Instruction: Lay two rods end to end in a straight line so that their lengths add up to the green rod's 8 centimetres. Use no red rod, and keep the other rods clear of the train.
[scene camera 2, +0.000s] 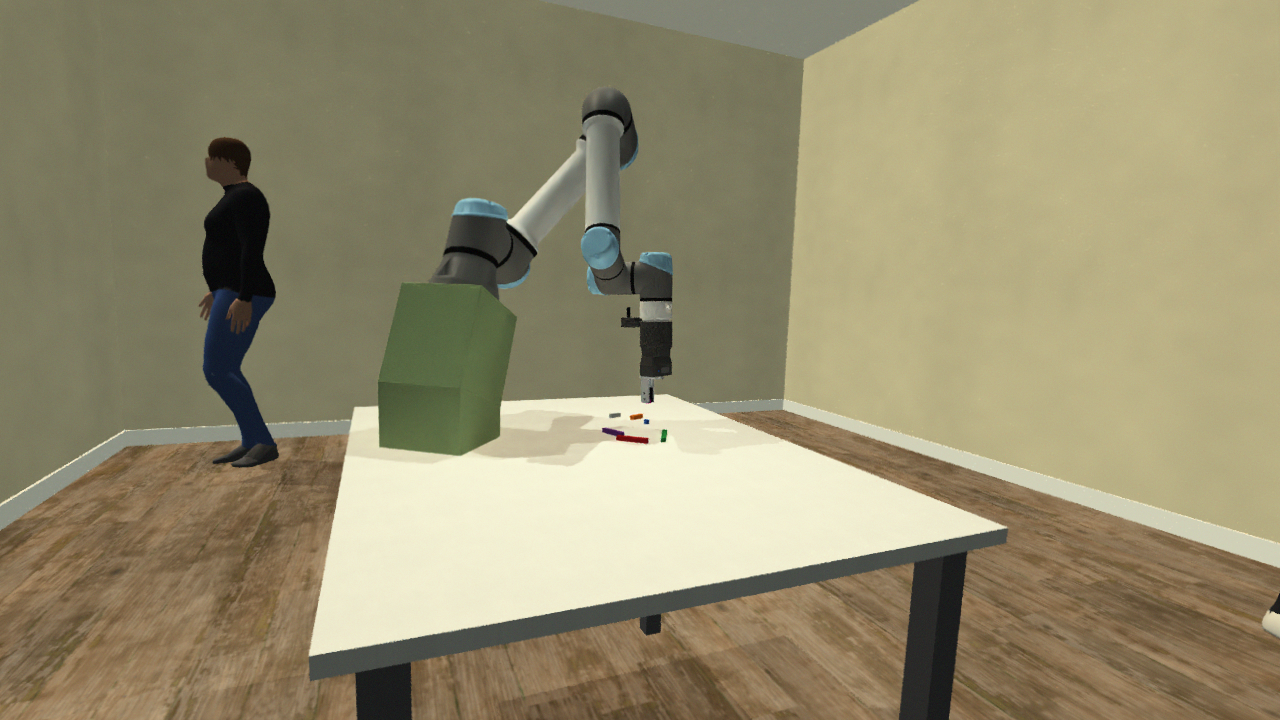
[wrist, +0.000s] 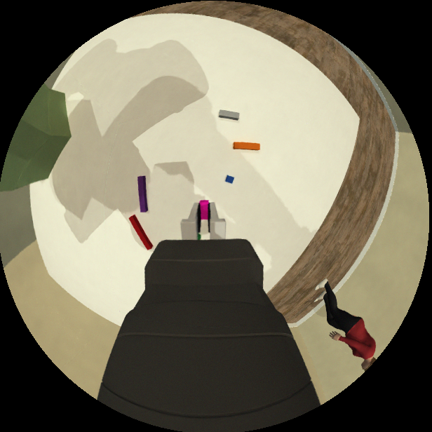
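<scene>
My gripper is shut on a magenta rod and holds it above the table. The green rod lies on the table, mostly hidden behind the gripper in the wrist view. A purple rod lies near the red rod, with a small gap between them. An orange rod lies near a short grey rod, apart from it. A small blue block lies between the orange rod and my gripper in the wrist view.
The green robot pedestal stands on the white table, left of the rods. A person in black stands beyond the table. A person in red shows in the wrist view, off the table.
</scene>
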